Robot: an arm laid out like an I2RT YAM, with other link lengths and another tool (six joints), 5 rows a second.
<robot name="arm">
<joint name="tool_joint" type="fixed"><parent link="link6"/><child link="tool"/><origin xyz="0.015 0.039 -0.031" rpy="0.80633 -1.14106 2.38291"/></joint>
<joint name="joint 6" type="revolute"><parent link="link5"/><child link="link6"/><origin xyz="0.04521 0 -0.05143"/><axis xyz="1 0 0"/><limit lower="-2.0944" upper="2.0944"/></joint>
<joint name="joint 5" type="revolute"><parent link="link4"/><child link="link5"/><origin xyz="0.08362 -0.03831 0.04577"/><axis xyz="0 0 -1"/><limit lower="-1.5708" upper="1.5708"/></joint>
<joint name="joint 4" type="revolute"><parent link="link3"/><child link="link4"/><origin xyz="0.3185 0.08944 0.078"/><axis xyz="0 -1 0"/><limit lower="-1.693" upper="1.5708"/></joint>
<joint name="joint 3" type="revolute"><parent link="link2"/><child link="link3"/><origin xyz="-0.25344 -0.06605 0"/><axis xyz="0 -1 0"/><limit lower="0" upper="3.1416"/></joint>
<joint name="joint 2" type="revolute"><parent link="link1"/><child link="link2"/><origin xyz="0.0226 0.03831 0.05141"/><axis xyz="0 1 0"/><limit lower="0" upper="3.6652"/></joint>
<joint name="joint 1" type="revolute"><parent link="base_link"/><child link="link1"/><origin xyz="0 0 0.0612"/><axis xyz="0 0 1"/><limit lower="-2.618" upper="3.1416"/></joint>
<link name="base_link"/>
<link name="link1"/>
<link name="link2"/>
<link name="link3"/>
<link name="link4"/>
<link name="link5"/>
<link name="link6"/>
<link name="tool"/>
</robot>
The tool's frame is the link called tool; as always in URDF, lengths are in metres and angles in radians.
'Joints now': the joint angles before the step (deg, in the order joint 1, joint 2, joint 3, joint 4, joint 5, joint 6). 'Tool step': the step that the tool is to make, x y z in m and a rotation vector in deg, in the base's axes. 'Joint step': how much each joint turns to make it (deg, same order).
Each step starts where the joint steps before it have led.
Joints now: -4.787 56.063 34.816 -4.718 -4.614 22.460
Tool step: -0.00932 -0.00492 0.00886 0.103 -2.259 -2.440
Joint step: -0.837 -4.508 -1.767 -0.435 1.326 0.954
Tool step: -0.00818 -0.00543 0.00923 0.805 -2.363 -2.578
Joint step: -1.034 -4.173 -1.496 -0.338 1.024 1.565
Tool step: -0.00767 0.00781 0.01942 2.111 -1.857 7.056
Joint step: -0.037 -1.179 1.860 -1.472 -7.454 -0.324
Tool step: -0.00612 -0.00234 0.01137 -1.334 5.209 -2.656
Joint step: 0.016 -0.310 4.034 -9.473 3.204 -0.780
